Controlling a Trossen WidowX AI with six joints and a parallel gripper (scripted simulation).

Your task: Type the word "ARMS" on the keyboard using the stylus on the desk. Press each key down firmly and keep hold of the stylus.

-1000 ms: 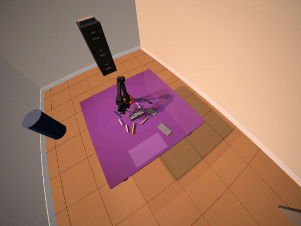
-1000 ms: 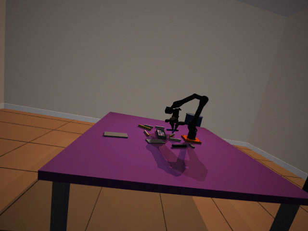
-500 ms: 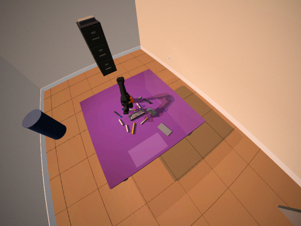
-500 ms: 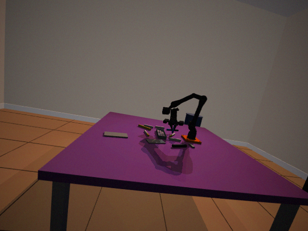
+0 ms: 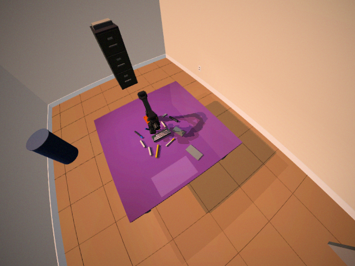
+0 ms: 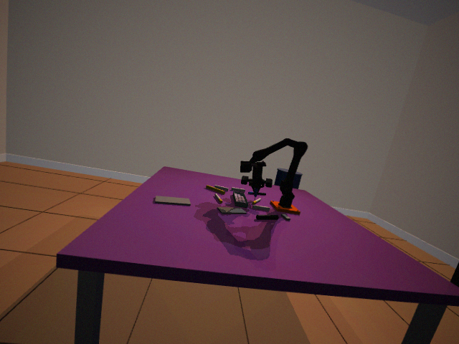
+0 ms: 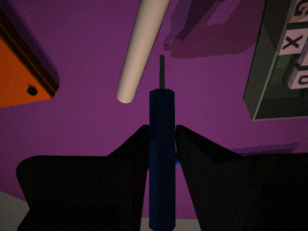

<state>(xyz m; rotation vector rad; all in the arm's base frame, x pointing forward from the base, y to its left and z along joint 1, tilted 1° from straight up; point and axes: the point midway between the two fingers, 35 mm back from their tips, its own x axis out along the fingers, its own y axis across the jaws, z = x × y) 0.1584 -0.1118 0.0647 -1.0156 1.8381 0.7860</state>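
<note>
Right now the blue-capped pen is 50 mm behind my gripper tip, 120 mm to the right of it and 40 mm below it. Round my gripper tip: blue stylus (10 mm to the left, 10 mm below); black stick (60 mm ahead, 300 mm to the left, 40 mm below).
</note>
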